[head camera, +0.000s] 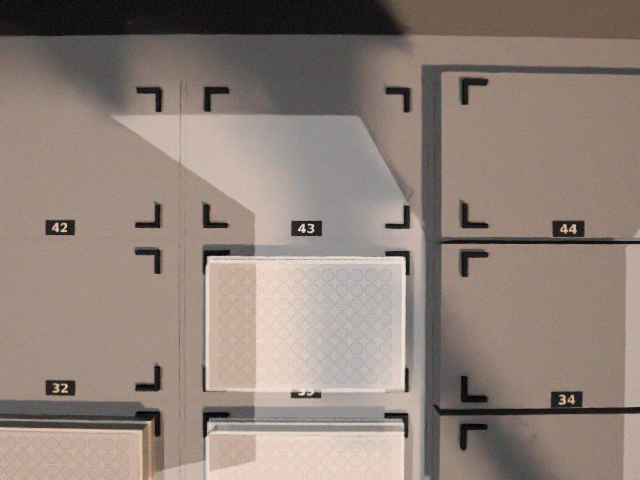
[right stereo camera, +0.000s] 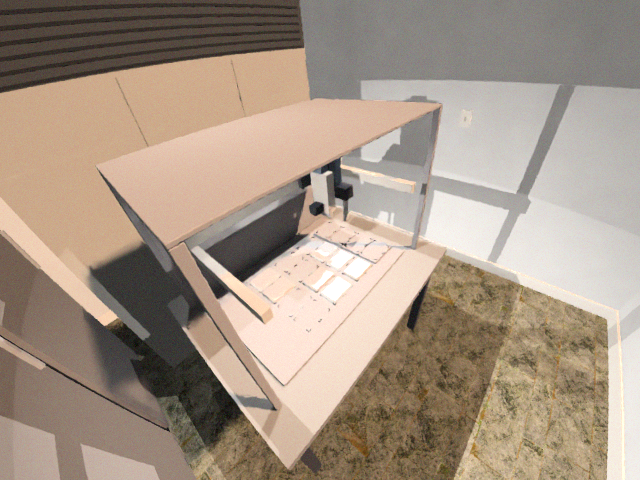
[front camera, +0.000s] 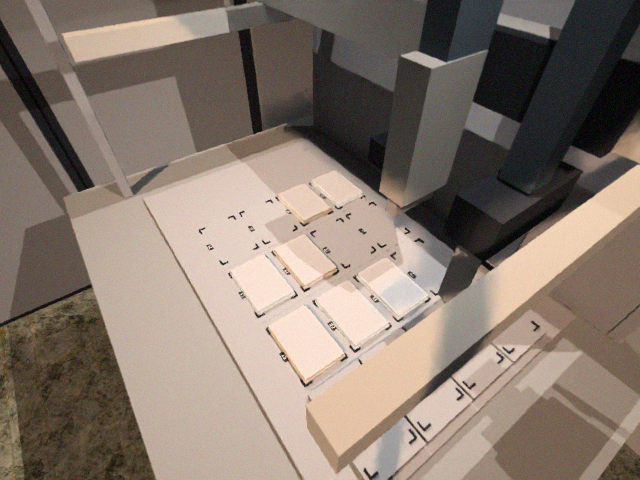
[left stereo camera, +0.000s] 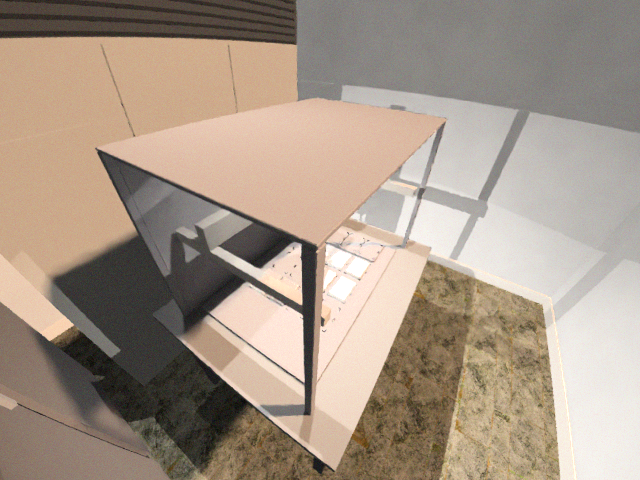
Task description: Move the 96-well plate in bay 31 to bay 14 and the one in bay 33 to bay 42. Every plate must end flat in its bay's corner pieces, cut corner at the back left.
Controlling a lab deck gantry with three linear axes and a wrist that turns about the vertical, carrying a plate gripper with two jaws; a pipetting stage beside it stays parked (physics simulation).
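Pixels of known places: gripper, between the fingertips: [right stereo camera: 337, 216] [front camera: 470, 284]; robot's base, origin of its link: [right stereo camera: 309, 331] [front camera: 200, 230] [left stereo camera: 324, 331].
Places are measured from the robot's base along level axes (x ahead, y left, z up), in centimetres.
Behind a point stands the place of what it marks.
Note:
The bay 31 plate [front camera: 303, 203] @[y 25.0, x 7.3, z 1.4 cm], with tan sides, lies flat in its bay. The bay 33 plate [front camera: 392, 286] @[y 25.3, x 39.7, z 1.4 cm] [head camera: 305, 322] @[y 25.9, x 39.2, z 1.4 cm], white-rimmed, lies flat between its corner pieces. I cannot make out the cut corners. Bay 42 [front camera: 381, 223] @[y 37.4, x 23.4, z 0.0 cm] [head camera: 77, 170] @[y 35.6, x 23.9, z 0.0 cm] is empty. Bay 14 [front camera: 390, 454] @[y 4.2, x 61.6, z 1.4 cm] is mostly hidden by the front rail in the front view; some corner pieces show. My gripper [front camera: 488, 260] [right stereo camera: 345, 214] @[y 26.5, x 53.0, z 15.7 cm] is open and empty, above the deck beyond the bay 33 plate in the front view. One jaw shows at its body's left end; the rail hides the other. The gripper does not show in the head view.
Other plates stand in bay 41 [front camera: 336, 188] @[y 35.7, x 7.3, z 1.4 cm], bay 22 [front camera: 305, 260] @[y 14.8, x 23.6, z 1.4 cm], bay 12 [front camera: 262, 284] @[y 4.0, x 23.9, z 1.4 cm], bay 23 [front camera: 352, 315] @[y 14.4, x 40.3, z 1.4 cm] and bay 13 [front camera: 306, 343] @[y 4.0, x 40.0, z 1.4 cm]. A thick rail [front camera: 413, 372] @[y -2.5, x 62.7, z 40.0 cm] crosses in front. The pale pipetting stage [front camera: 434, 129] hangs left of the gripper.

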